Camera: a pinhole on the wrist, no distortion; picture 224 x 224 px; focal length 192.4 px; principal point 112.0 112.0 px. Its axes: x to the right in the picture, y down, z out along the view. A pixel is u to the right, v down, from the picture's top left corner.
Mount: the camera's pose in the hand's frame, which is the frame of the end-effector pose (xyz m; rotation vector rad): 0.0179 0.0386 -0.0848 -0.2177 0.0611 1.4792
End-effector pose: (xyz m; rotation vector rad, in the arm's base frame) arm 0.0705 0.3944 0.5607 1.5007 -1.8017 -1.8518
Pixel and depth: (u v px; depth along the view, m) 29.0 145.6 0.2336
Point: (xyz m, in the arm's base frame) -0.0077 0.5402 0.5418
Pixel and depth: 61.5 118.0 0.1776
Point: -0.0071 0.4577 0.5645
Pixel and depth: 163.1 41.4 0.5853
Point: -0.5098 0.5089 0.5820
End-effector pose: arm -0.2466 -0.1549 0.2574 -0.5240 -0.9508 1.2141
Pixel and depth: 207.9 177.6 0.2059
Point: -0.4255 -0.1701 0.1434
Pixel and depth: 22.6 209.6 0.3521
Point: -0.4584 -0.4009 0.3662
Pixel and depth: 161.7 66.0 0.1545
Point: -0.3537 -0.0911 0.2249
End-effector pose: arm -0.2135 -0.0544 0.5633 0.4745 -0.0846 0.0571
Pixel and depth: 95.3 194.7 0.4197
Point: -0.4438 -0.1223 0.8636
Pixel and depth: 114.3 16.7 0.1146
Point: -0.1566 -0.0172 0.6244
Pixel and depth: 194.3 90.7 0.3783
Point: -0.2115 0.0605 0.9185
